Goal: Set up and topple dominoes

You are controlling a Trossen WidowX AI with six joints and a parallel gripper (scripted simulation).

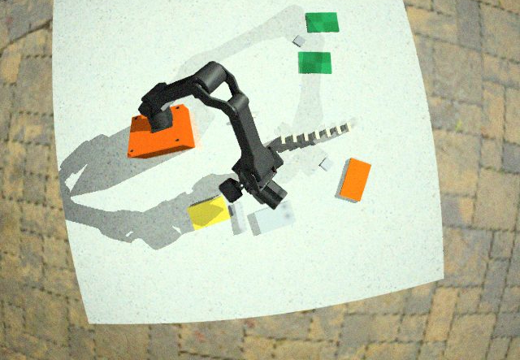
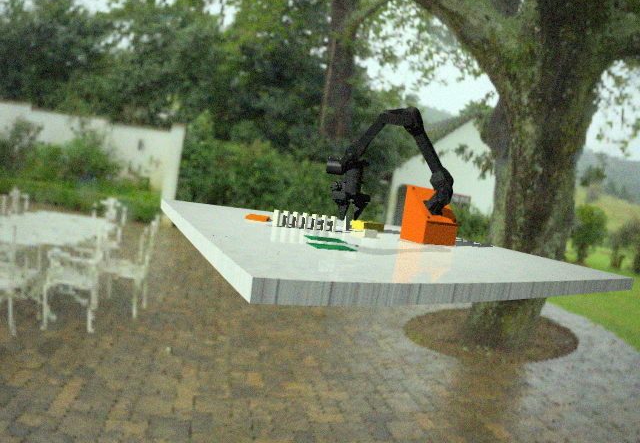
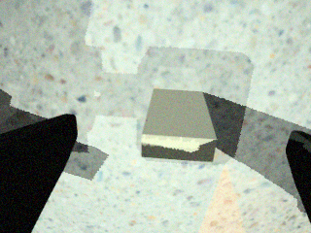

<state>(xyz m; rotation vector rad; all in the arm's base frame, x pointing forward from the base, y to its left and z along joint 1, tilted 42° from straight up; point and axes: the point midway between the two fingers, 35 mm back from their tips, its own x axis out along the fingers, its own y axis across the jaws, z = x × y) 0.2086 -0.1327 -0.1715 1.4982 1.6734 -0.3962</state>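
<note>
My gripper tip is 12 cm to the left of the grey bar, 7 cm past it and 3 cm above it. From my gripper tip the other things lie so: yellow block (16 cm behind, 8 cm to the right, 2 cm below); then orange block (30 cm ahead, 11 cm to the right, 3 cm below); then grey block (14 cm to the right, 3 cm below, 3 cm ahead).
</note>
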